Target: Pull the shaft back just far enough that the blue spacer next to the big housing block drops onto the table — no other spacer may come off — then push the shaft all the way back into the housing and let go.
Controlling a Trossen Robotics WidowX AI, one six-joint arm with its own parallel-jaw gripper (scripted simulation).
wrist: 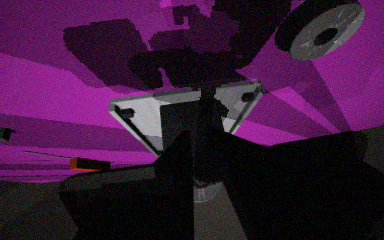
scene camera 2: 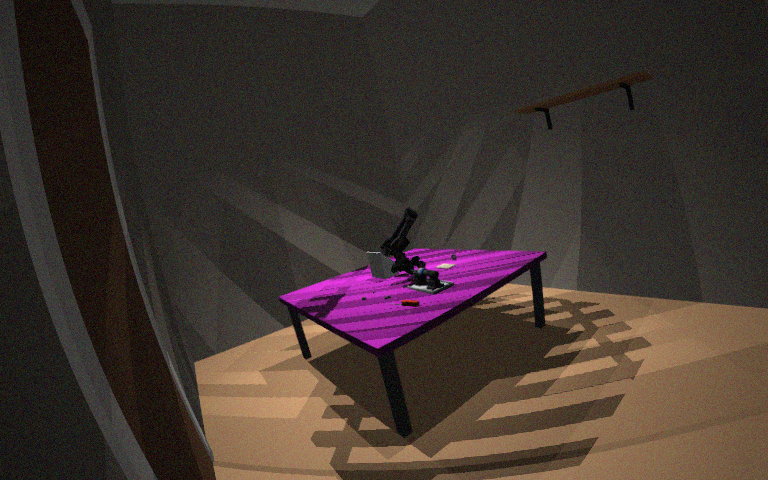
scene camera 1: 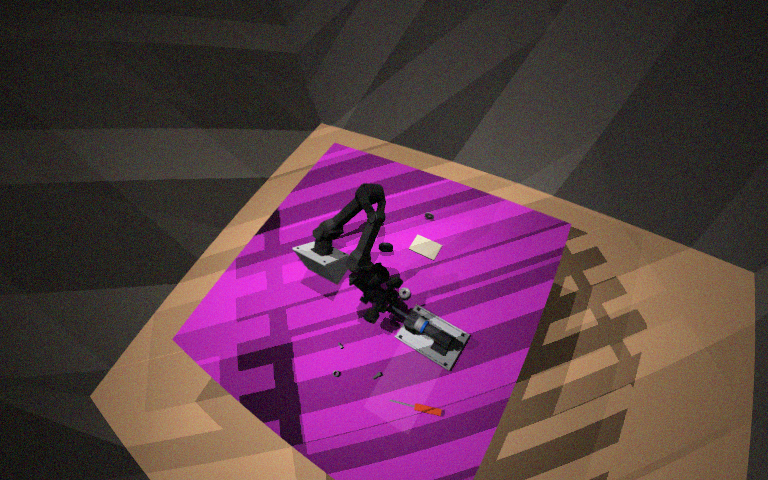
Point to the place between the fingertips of my gripper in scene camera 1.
398, 313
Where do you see a dark housing block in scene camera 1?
441, 342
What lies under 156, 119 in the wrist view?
A dark housing block.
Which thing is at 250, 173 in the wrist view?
My gripper.
